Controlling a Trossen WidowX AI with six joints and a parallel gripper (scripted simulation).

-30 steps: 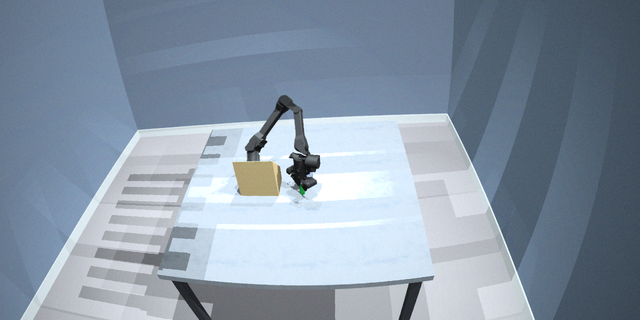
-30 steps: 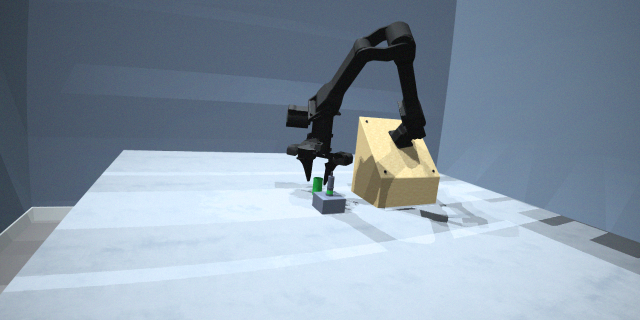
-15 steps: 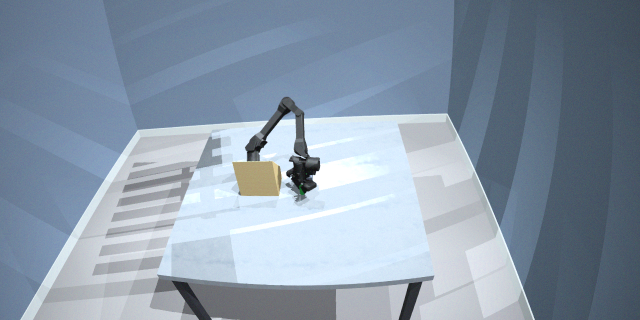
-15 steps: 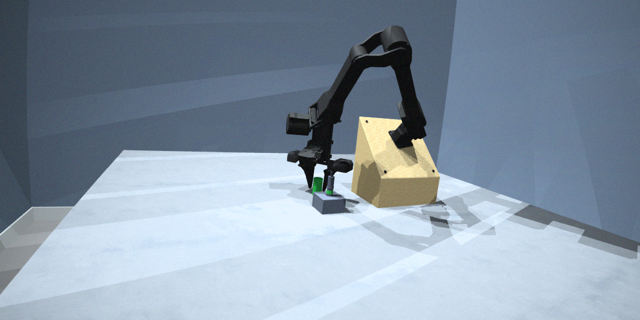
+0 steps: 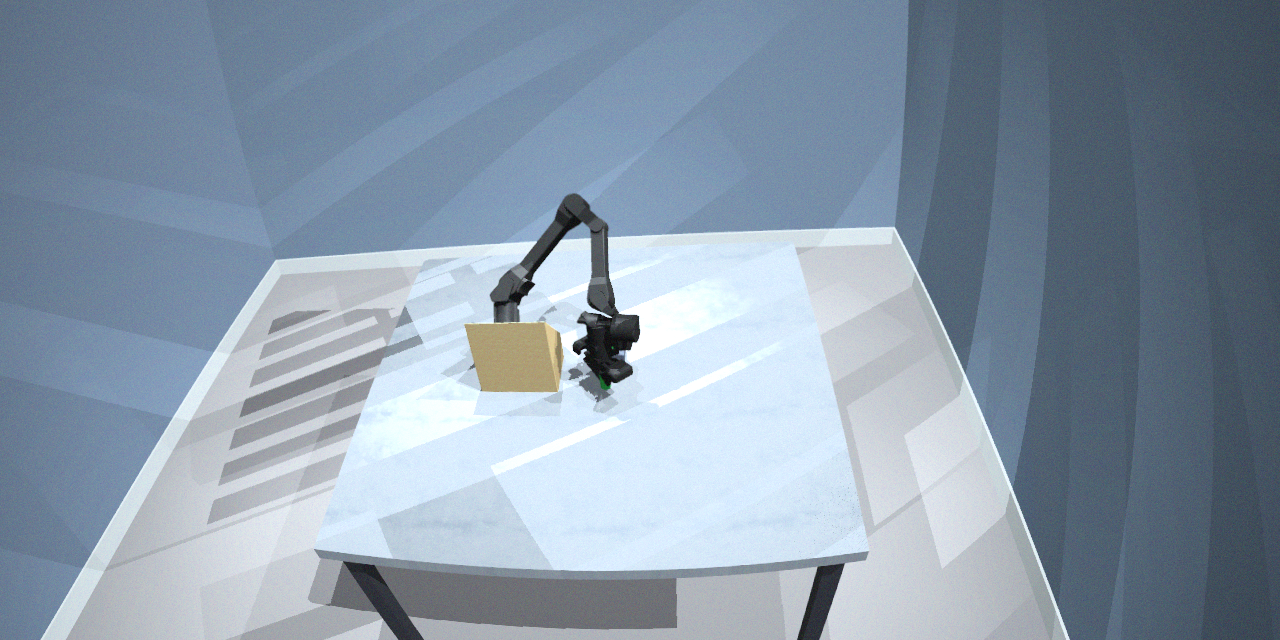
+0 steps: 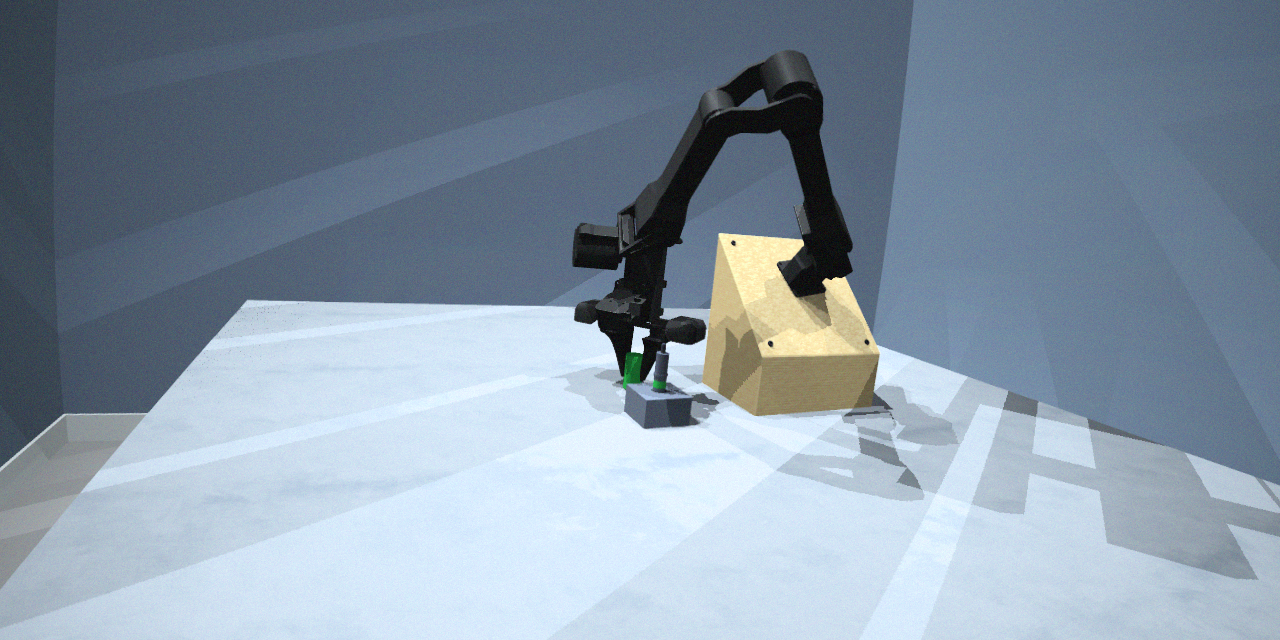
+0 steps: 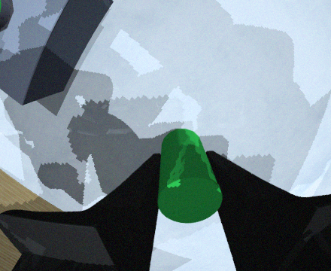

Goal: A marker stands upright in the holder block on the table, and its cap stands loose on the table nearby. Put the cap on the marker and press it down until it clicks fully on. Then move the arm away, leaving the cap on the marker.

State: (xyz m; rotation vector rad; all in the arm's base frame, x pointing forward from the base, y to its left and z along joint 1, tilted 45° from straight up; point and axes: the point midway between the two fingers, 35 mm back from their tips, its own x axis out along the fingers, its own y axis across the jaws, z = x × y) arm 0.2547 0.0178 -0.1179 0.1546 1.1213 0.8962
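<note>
Now: the grey holder block 11 cm to the left of my gripper tip and 3 cm ahead of it. Also, from my gripper tip: green cap: 1 cm above.
</note>
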